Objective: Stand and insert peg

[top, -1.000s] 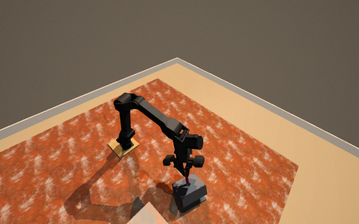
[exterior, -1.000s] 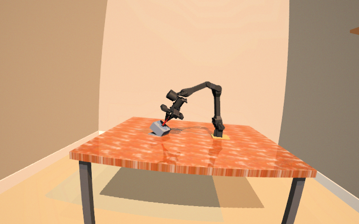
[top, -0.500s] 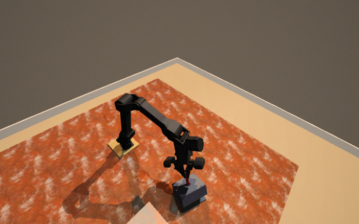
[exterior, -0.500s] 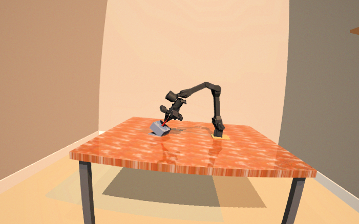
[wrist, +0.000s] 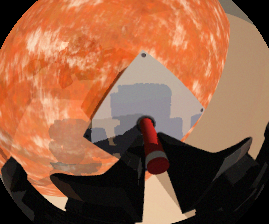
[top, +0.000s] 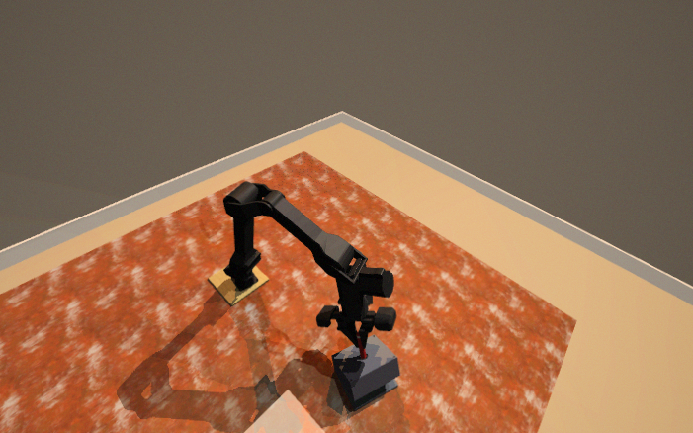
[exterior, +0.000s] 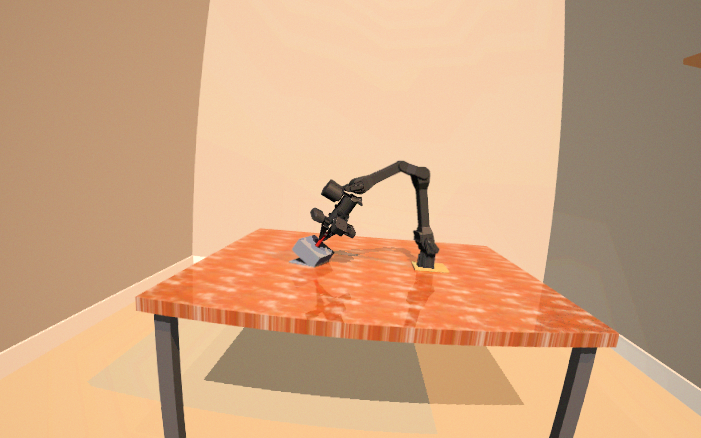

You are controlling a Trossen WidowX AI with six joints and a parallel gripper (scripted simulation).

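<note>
The sloped panel is 5 cm below my gripper tip, 3 cm ahead of it and 1 cm to the right of it. Round my gripper tip: red peg: 1 cm behind, 1 cm above.
</note>
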